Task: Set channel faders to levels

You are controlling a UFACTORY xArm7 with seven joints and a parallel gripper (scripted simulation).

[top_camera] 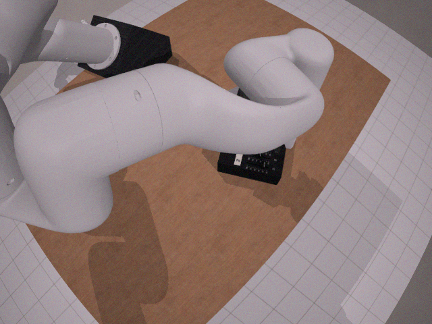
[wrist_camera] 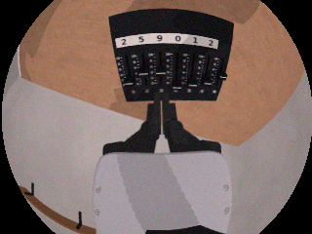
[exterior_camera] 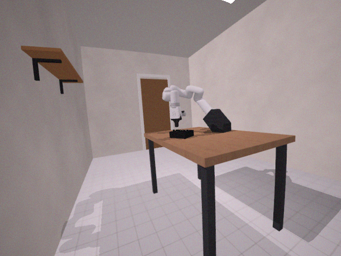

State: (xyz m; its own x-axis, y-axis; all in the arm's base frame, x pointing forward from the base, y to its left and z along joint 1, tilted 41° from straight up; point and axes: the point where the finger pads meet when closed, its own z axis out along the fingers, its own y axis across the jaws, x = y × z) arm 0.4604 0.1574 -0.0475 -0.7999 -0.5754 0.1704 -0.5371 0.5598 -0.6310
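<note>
Right now my hand is 2 cm past the channel fader cap, 1 cm to the left of it and 5 cm above it. Round my hand: master fader cap (7 cm behind, 6 cm to the left, 5 cm below); fader (1 cm ahead, 4 cm to the right, 5 cm below).
</note>
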